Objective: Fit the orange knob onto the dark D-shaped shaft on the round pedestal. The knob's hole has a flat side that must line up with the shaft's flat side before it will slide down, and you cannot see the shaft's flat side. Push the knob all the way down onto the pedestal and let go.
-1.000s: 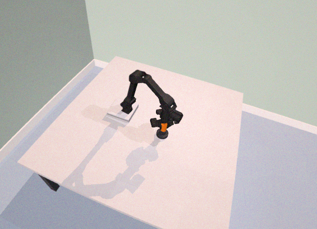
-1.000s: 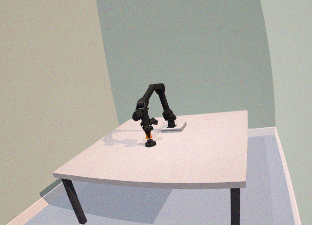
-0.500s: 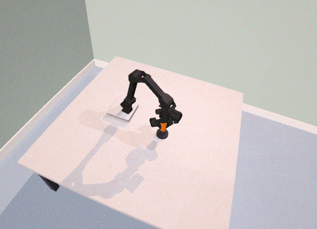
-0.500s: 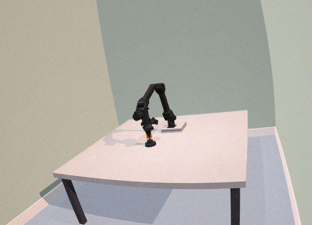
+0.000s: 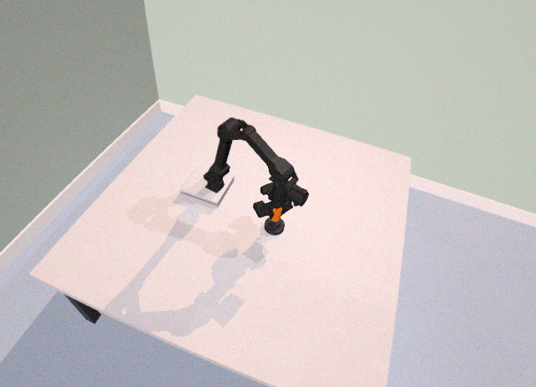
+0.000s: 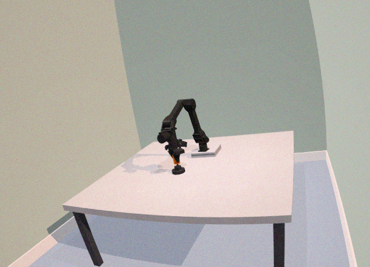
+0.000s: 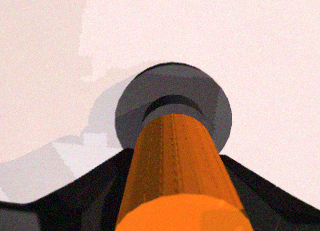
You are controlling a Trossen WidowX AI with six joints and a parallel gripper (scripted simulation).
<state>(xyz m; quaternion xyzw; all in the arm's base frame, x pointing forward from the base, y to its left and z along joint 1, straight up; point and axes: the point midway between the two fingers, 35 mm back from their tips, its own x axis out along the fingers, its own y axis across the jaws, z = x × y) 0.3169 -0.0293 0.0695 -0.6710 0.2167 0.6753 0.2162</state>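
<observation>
Now: gripper tip 20 mm below the orange knob. Round my gripper tip: round pedestal: 40 mm below.
</observation>
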